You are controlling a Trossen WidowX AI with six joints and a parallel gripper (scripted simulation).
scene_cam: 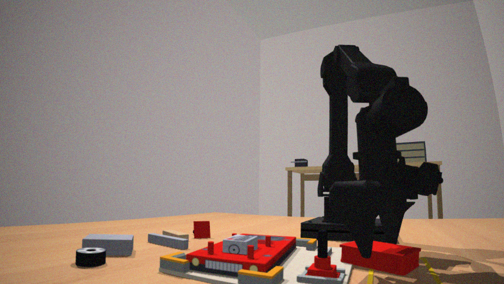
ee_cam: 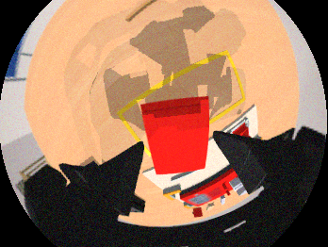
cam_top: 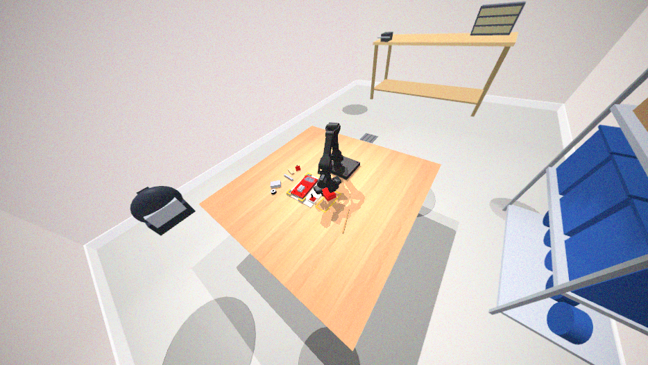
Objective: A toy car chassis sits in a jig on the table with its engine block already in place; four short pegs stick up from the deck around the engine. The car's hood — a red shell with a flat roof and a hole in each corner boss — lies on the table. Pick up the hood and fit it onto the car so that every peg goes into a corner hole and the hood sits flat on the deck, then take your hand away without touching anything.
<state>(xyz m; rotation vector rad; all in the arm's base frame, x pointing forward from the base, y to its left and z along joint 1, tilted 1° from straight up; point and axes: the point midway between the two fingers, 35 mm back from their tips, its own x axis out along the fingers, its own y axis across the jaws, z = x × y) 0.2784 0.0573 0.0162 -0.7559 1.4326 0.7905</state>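
Now: gripper tip right at the red hood. Also, from my gripper tip: grey engine block 40 mm ahead, 190 mm to the right; black wheel 130 mm ahead, 390 mm to the right, 10 mm below.
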